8 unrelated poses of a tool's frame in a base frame.
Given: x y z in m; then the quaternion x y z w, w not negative.
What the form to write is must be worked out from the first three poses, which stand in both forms.
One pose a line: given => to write
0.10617 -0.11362 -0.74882 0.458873 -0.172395 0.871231 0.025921 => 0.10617 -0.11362 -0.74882 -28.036 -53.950 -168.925
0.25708 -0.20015 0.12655 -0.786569 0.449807 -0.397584 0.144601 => 0.25708 -0.20015 0.12655 -137.654 -29.694 -71.252
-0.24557 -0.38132 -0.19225 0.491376 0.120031 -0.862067 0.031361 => -0.24557 -0.38132 -0.19225 -19.835 58.729 172.930
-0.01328 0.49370 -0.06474 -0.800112 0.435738 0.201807 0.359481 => -0.01328 0.49370 -0.06474 -148.825 39.510 -45.702
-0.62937 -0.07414 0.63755 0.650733 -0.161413 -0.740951 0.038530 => -0.62937 -0.07414 0.63755 70.760 72.154 -119.332
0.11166 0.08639 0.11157 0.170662 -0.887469 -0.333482 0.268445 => 0.11166 0.08639 0.11157 132.822 -21.263 -148.858
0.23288 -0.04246 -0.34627 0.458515 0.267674 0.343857 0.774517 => 0.23288 -0.04246 -0.34627 63.998 5.699 51.442
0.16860 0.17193 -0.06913 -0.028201 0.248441 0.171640 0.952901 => 0.16860 0.17193 -0.06913 2.064 28.892 20.954
